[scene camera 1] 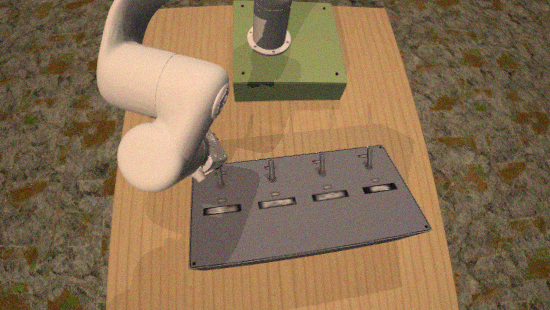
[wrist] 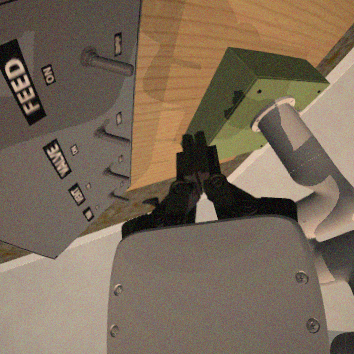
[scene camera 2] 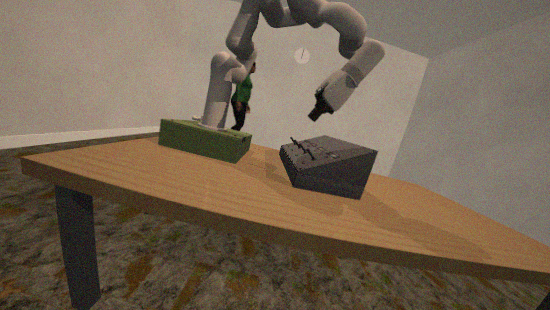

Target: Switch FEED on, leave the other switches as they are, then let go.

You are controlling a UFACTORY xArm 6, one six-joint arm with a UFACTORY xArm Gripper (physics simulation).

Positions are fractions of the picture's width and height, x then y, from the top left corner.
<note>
I see my gripper (scene camera 2: 0.56, 0.39) and a grey switch panel (scene camera 1: 0.46, 0.70).
My gripper shows as well in the wrist view (wrist: 0.56, 0.41). The grey switch panel also shows in the wrist view (wrist: 0.18, 0.30).
</note>
